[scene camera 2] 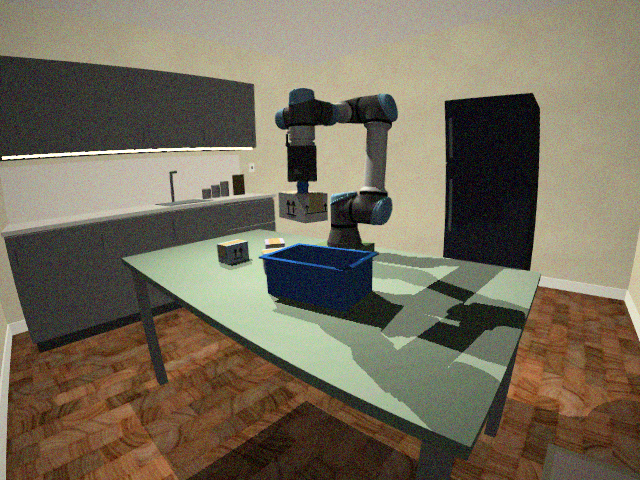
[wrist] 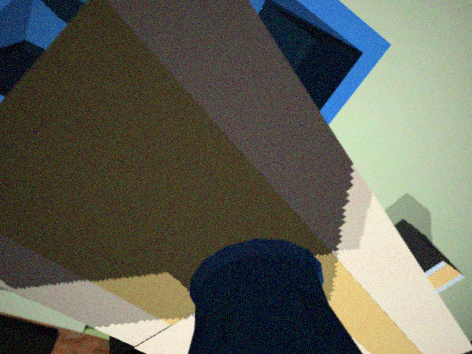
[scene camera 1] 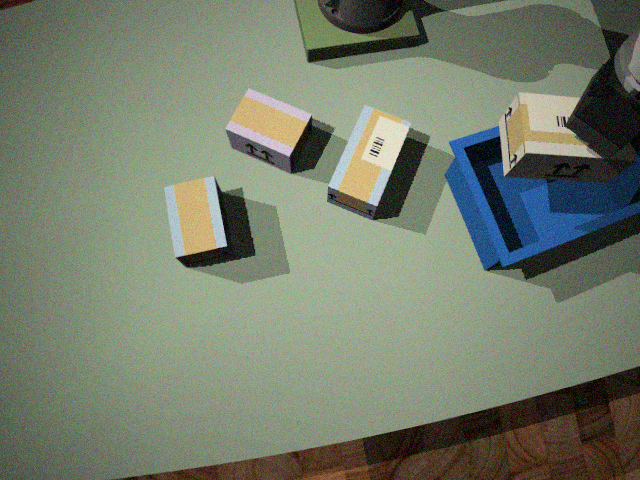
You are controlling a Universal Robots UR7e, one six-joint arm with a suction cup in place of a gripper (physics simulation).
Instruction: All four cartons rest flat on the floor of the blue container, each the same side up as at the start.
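Frame: origin at the arm's base, x back, y right, z up, level; millimetres.
Where they show: hand, its tool point: (wrist: pixel 251 251); arm's base, origin of its link: (scene camera 2: pixel 344 244).
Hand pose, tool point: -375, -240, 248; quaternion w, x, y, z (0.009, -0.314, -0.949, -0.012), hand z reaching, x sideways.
Each offset is from my tool point to the top centre of the thing, as dx, dy, dz. "*": to the spot under its first point. Level surfaces: height alone.
My suction gripper (scene camera 2: pixel 302 187) (wrist: pixel 257 265) is shut on the top of a white carton with tan tape {+3, +10, +15} (scene camera 1: pixel 547 116) (scene camera 2: pixel 303 207) (wrist: pixel 395 280). This carton hangs level, side arrows up, above rim height; in scene camera 1 it overlaps the blue container {+13, -48, -171} (scene camera 1: pixel 478 227) (scene camera 2: pixel 320 284) (wrist: pixel 375 47). Part of the container's inside is hidden. Three cartons stand on the table: a lilac-edged one {+114, +396, -213} (scene camera 1: pixel 268 121), a blue-edged one with a barcode label {+58, +240, -214} (scene camera 1: pixel 356 160) and a smaller blue-edged one {-37, +504, -212} (scene camera 1: pixel 199 217). An arrow-marked carton {* -53, +461, -246} (scene camera 2: pixel 233 252) shows left of the container in scene camera 2.
The arm's base stands on a green plate (scene camera 1: pixel 356 43) behind the cartons. The green table {dz -291} (scene camera 1: pixel 258 361) (scene camera 2: pixel 310 351) has its front edge beyond the container. A grey kitchen counter {dz -291} (scene camera 2: pixel 139 258) and a dark fridge (scene camera 2: pixel 491 186) stand behind the table.
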